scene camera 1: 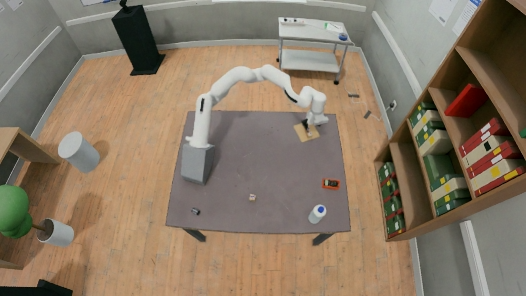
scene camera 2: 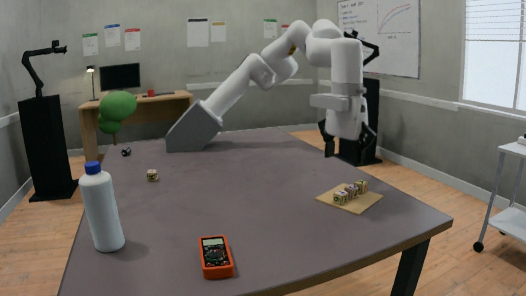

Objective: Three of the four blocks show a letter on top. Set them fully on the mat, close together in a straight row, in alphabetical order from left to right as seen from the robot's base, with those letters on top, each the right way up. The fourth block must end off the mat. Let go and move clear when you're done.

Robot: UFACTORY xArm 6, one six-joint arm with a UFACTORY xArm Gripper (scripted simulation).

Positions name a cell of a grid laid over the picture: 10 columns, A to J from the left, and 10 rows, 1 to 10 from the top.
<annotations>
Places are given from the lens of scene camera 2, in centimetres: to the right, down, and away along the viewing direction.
tan mat (scene camera 2: G7): 24, 15, 75
white bottle (scene camera 2: B7): -31, 8, 51
The marked spots on the tan mat and the white bottle are 60 cm apart.
</annotations>
